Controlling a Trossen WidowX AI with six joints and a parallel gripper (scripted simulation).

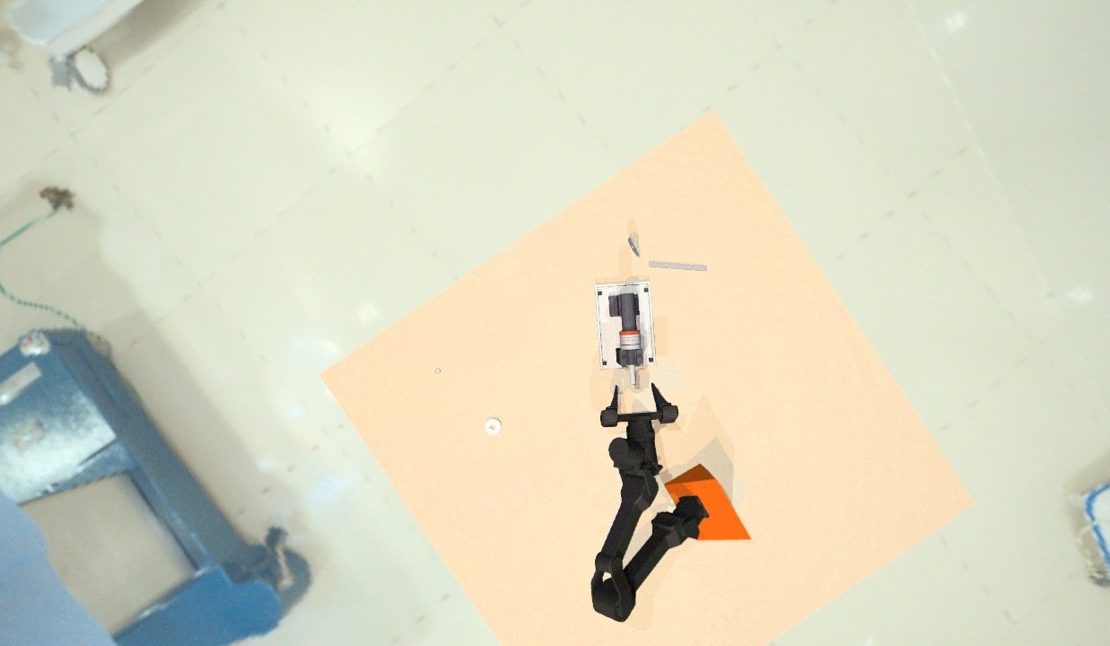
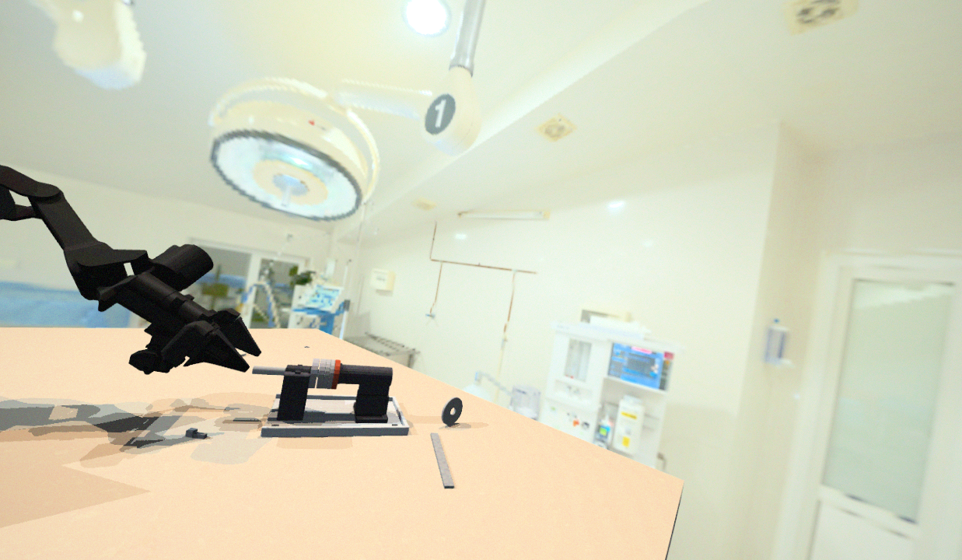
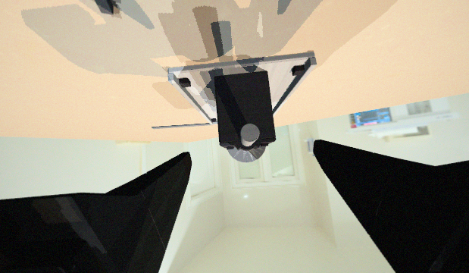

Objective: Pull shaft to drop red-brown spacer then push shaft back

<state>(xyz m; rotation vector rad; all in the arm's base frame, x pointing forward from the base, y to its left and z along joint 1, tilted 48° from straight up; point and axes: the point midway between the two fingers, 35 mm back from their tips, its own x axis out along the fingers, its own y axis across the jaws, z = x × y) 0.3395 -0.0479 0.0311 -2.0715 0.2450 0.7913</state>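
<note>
My gripper tip is now 7 cm short of the grey shaft, 4 cm to the left of it and 1 cm above it. Also, from my gripper tip: red-brown spacer: 12 cm ahead, 6 cm to the right, 1 cm below; small dark piece: 8 cm behind, 4 cm to the right, 9 cm below; grey flat bar: 20 cm ahead, 27 cm to the right, 9 cm below.
</note>
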